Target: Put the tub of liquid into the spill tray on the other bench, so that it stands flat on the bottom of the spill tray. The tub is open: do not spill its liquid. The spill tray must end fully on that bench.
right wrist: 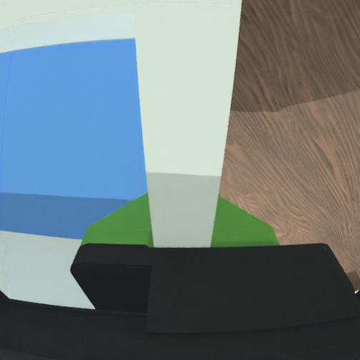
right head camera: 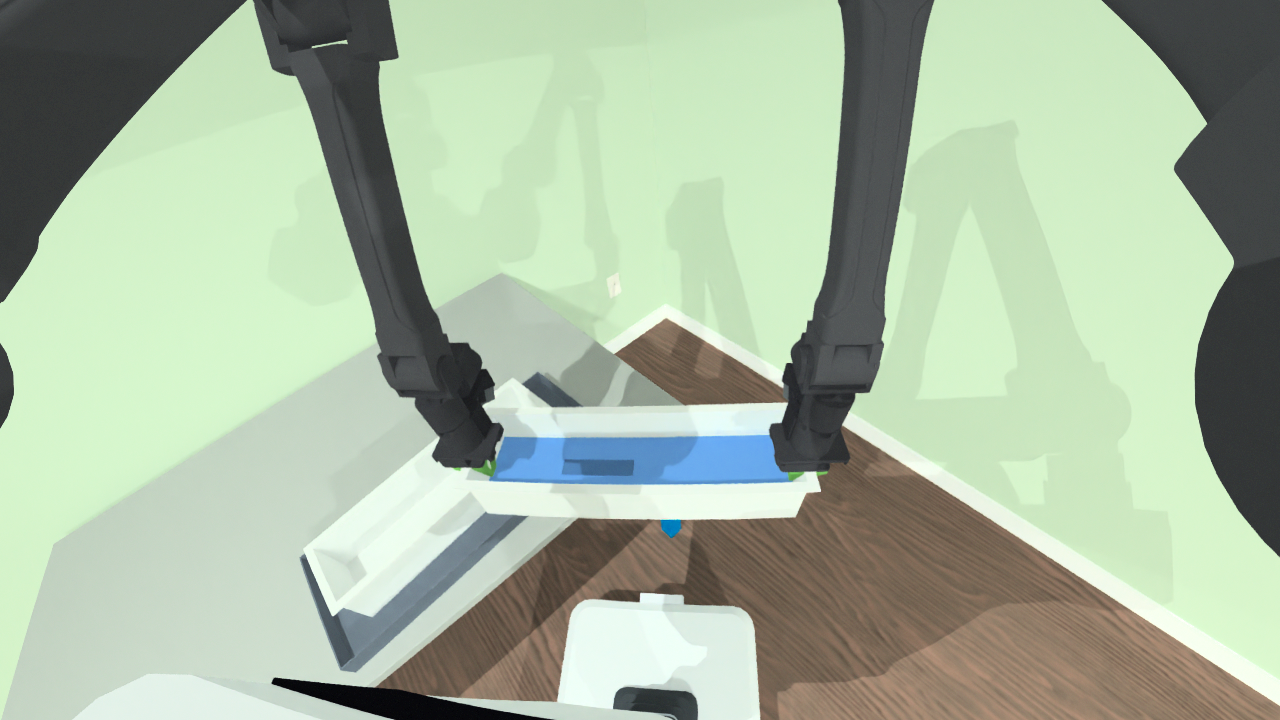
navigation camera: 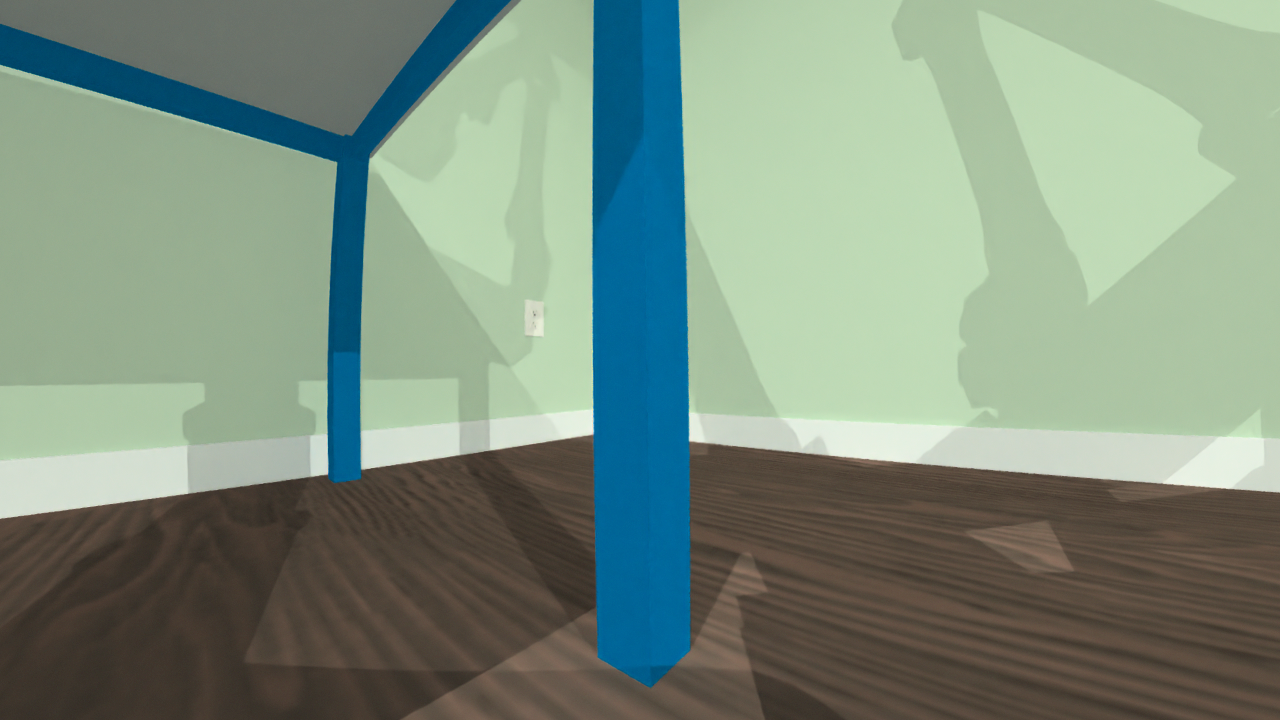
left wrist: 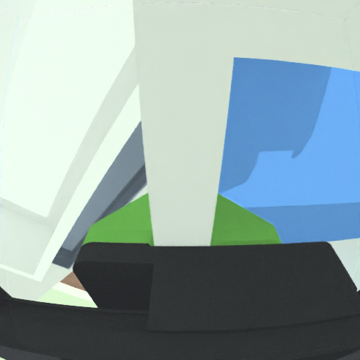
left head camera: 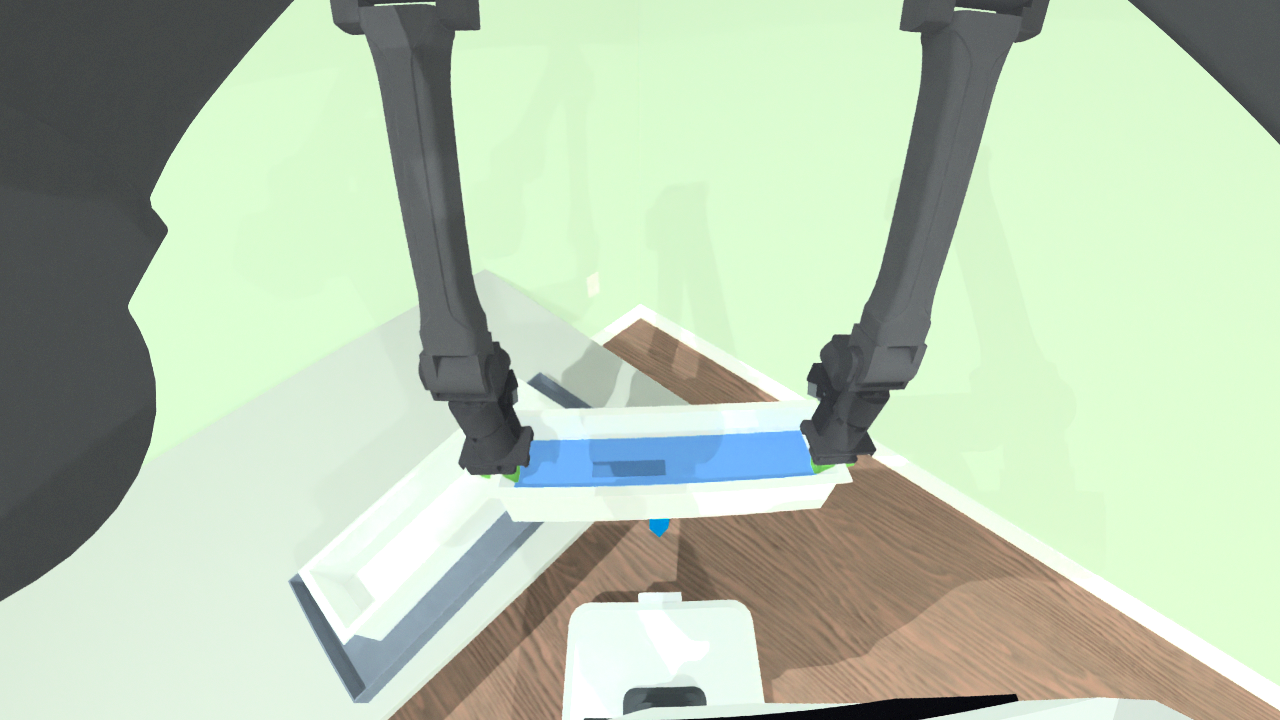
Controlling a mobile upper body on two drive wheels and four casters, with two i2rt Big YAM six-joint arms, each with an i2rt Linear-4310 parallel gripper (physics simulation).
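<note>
The white open tub of blue liquid [left head camera: 666, 503] [right head camera: 640, 499] [left wrist: 185, 125] [right wrist: 187, 100] is held in the air and looks about level. My left gripper [left head camera: 501, 474] [right head camera: 474, 468] [left wrist: 181, 182] is shut on its left end wall, my right gripper [left head camera: 830, 465] [right head camera: 808, 474] [right wrist: 180, 182] on its right end wall. The dark grey spill tray [left head camera: 438, 607] [right head camera: 420, 591] [left wrist: 110, 192] lies on the grey bench [left head camera: 223, 537] [right head camera: 179, 555], slanted to the tub. In both head views the tub's left part overlaps it and hides its middle.
A white empty tub [left head camera: 384, 582] [right head camera: 384, 546] [left wrist: 60, 125] stands in the spill tray. A blue bench leg [navigation camera: 641, 358] rises close ahead in the navigation view. My white base [left head camera: 662, 635] [right head camera: 662, 635] is at the bottom of the head views. Green walls meet in a corner beyond the bench.
</note>
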